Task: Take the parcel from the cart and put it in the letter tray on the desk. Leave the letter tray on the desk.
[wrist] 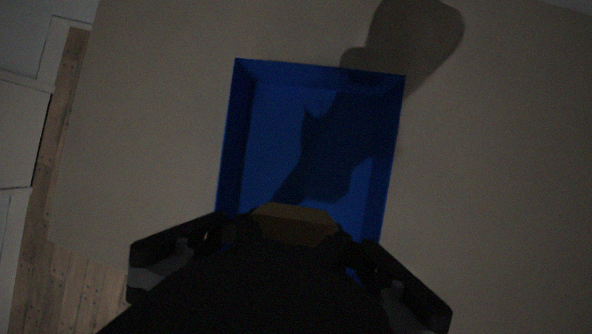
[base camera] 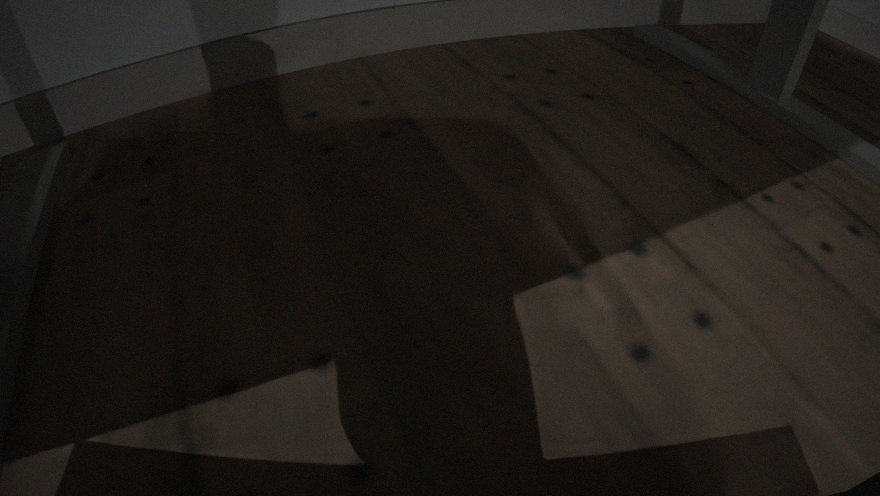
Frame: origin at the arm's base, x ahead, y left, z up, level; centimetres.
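Seen in the pictures: gripper, fingertip midpoint: point(wrist: 295, 219).
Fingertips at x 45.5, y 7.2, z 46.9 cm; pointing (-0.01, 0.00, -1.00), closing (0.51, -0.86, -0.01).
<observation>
A point is followed by its place in that frame.
The blue letter tray point(wrist: 272, 150) {x 48.3, y 16.8, z 32.6 cm} lies on the pale desk top point(wrist: 150, 125) {x 35.7, y 40.6, z 32.4 cm} in the middle of the wrist view. My gripper point(wrist: 295, 219) {x 45.5, y 7.2, z 46.9 cm} is shut on the brown parcel point(wrist: 295, 225) {x 46.8, y 7.8, z 51.8 cm}, which shows between the fingertips at the lower middle. The parcel and fingertips overlap the near end of the tray in this view and hide its near wall. How high the parcel is above the tray is hard to tell. A dark shadow falls across the tray's floor and the desk behind it. The cart does not show in either view.
In the base camera view, a grey desk leg point(base camera: 782, 49) {x 84.6, y -63.2, z -28.1 cm} with a floor rail point(base camera: 708, 61) stands at the right, and another grey rail point(base camera: 36, 197) runs along the left. A white wall point(base camera: 369, 30) {x 99.3, y 10.7, z -34.5 cm} is behind. Wooden floor point(wrist: 70, 285) {x -144.4, y 92.4, z -39.6 cm} shows past the desk's left edge.
</observation>
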